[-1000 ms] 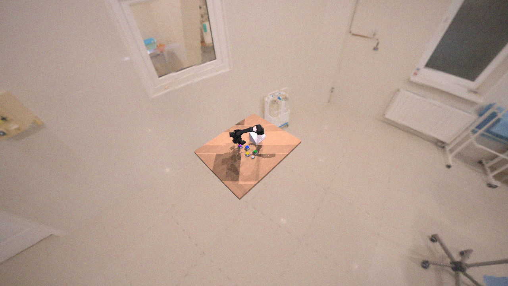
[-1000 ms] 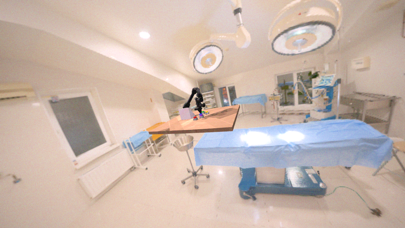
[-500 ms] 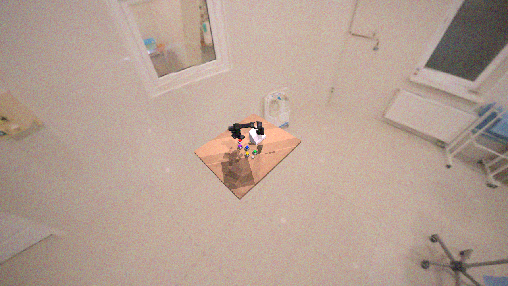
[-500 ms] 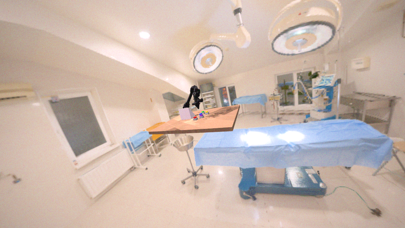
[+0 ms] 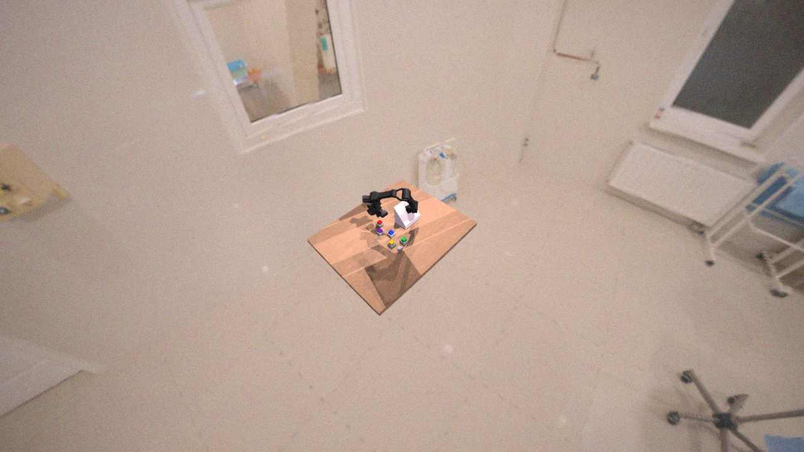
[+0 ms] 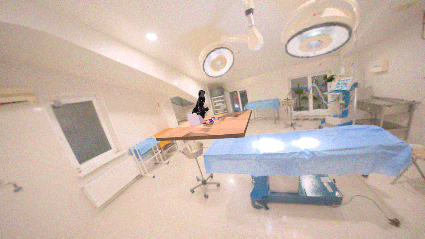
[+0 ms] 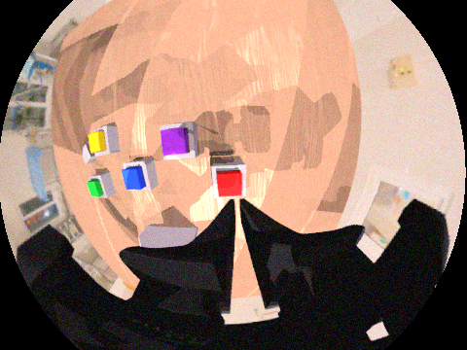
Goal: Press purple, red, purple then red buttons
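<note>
The red button is 1 cm behind my gripper tip and 6 cm below it. Round my gripper tip: blue button: 1 cm behind, 15 cm to the left, 6 cm below; yellow button: 5 cm ahead, 24 cm to the left, 6 cm below; purple button: 4 cm ahead, 8 cm to the left, 6 cm below.
</note>
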